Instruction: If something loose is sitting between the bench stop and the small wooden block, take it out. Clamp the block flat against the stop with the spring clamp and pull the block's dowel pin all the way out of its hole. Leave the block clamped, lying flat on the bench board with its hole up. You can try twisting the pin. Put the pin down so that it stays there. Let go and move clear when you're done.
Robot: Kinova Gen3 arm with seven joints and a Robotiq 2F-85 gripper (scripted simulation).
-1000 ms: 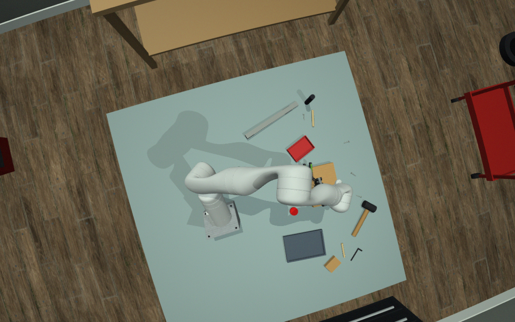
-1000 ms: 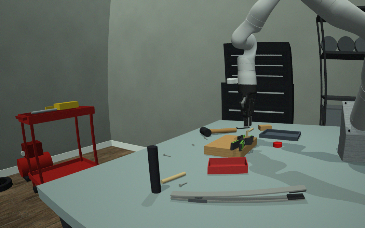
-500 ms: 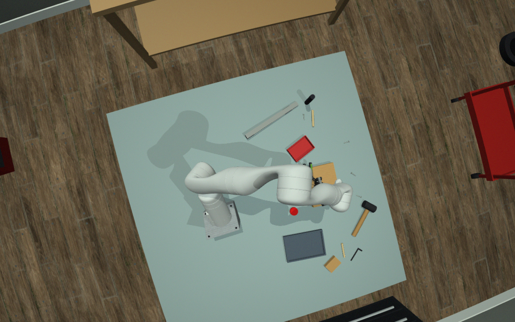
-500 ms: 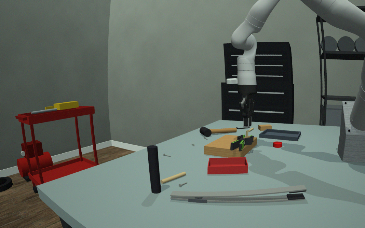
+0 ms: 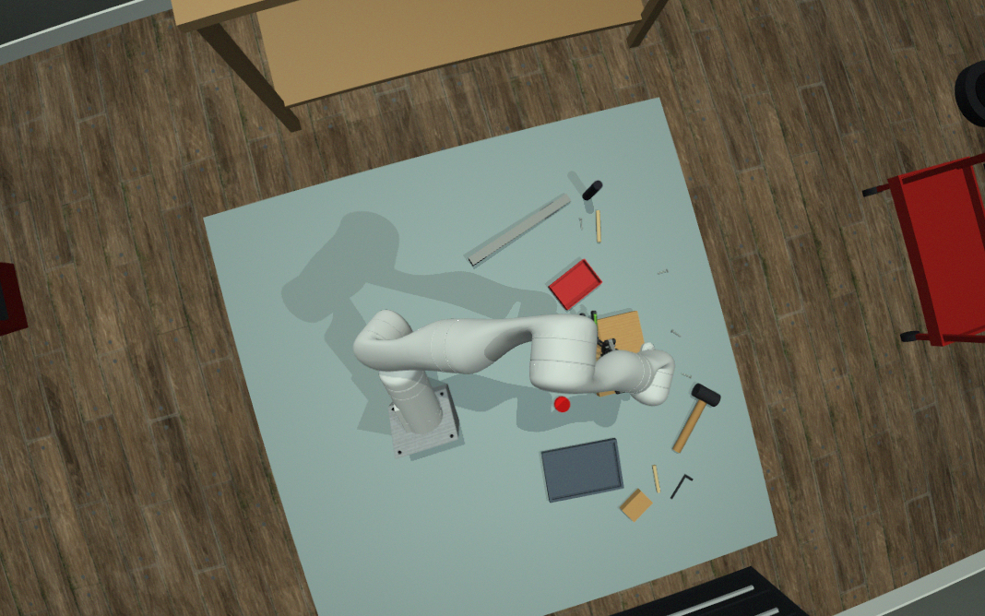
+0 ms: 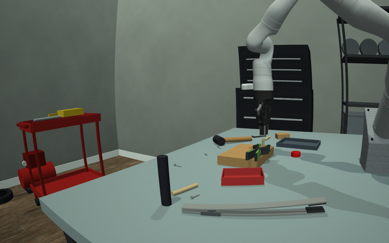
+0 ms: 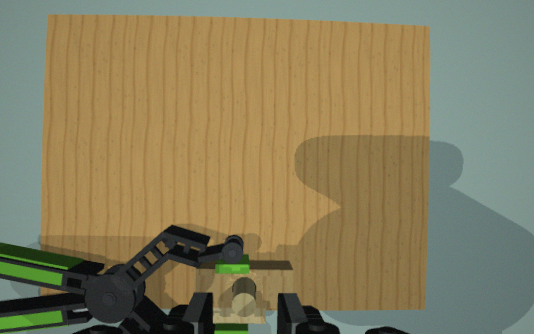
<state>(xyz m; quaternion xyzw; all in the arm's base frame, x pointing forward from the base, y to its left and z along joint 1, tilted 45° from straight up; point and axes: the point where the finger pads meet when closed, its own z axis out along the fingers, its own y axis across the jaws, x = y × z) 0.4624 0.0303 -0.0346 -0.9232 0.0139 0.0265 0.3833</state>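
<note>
The dowel pin lies 5 cm below my hand. Round my hand: red puck: 12 cm behind, 9 cm to the right, 10 cm below; small wooden block: 7 cm below; wooden bench board: 6 cm ahead, 9 cm below.
</note>
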